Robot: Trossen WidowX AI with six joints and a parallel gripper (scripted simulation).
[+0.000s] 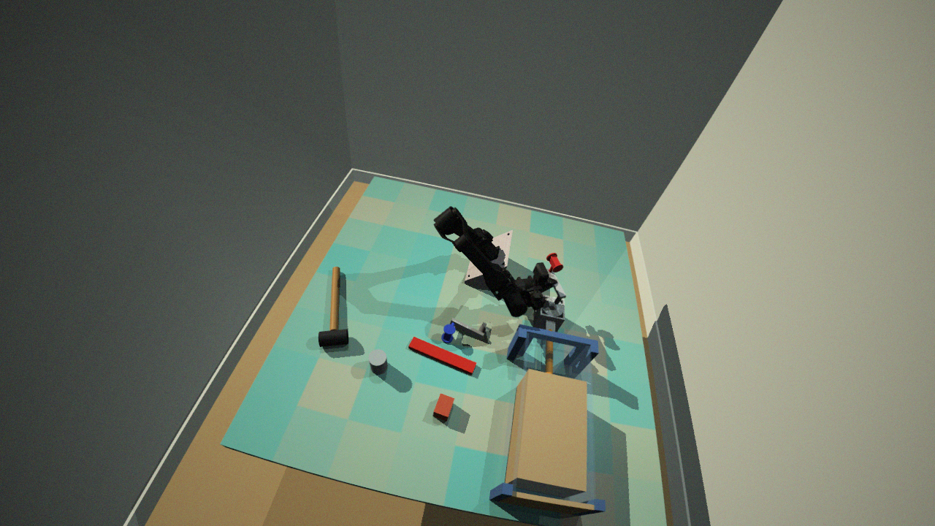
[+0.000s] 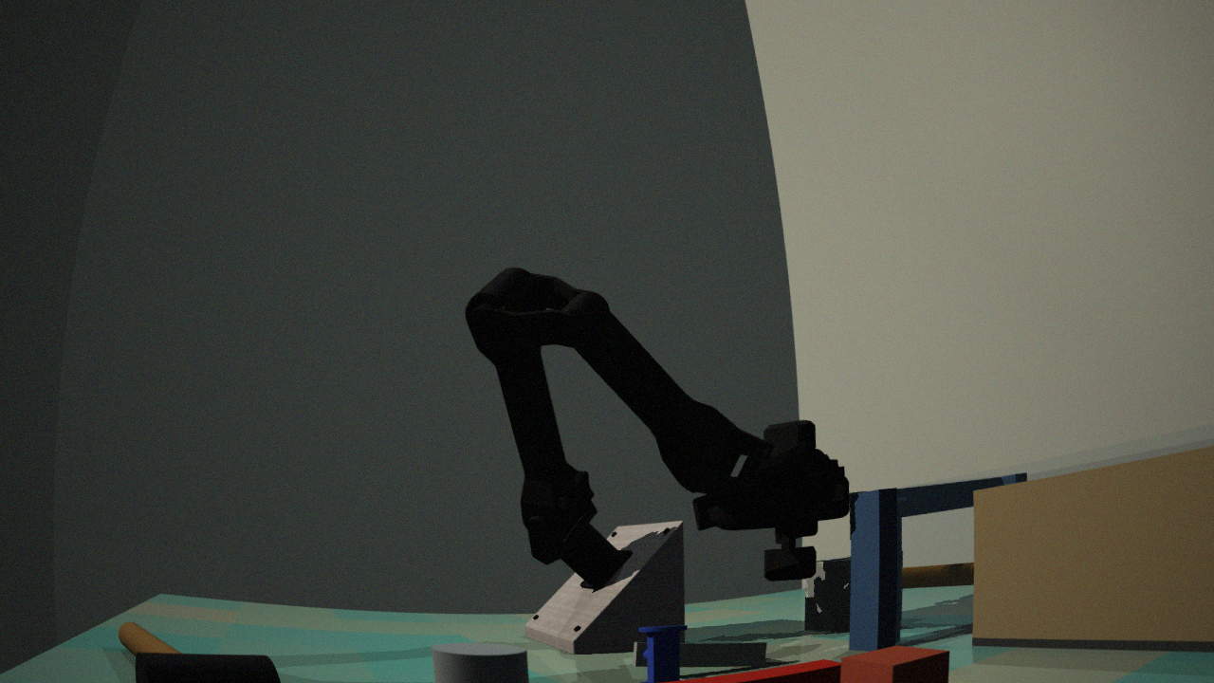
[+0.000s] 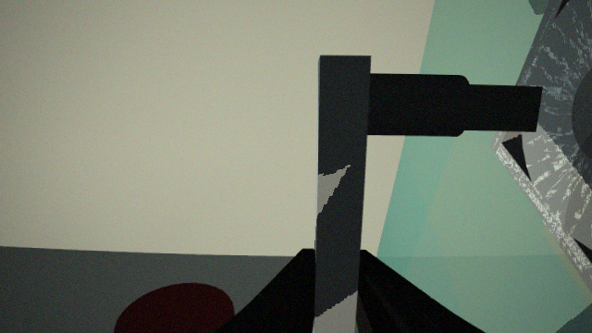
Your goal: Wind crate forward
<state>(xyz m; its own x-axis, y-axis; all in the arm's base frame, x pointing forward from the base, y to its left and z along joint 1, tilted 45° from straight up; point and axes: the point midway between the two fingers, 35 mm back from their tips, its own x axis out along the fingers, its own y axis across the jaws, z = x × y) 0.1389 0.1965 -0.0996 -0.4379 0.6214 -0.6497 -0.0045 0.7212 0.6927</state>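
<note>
Right now my gripper tip is 4 cm past the red knob, 2 cm to the left of it and 4 cm below it. From my gripper tip the other things lie so: blue steel frame 21 cm ahead, 2 cm to the left, 6 cm below; winch handle 1 cm behind, 1 cm to the right, 1 cm above; grey winch 3 cm ahead, 1 cm to the left, 13 cm below.
</note>
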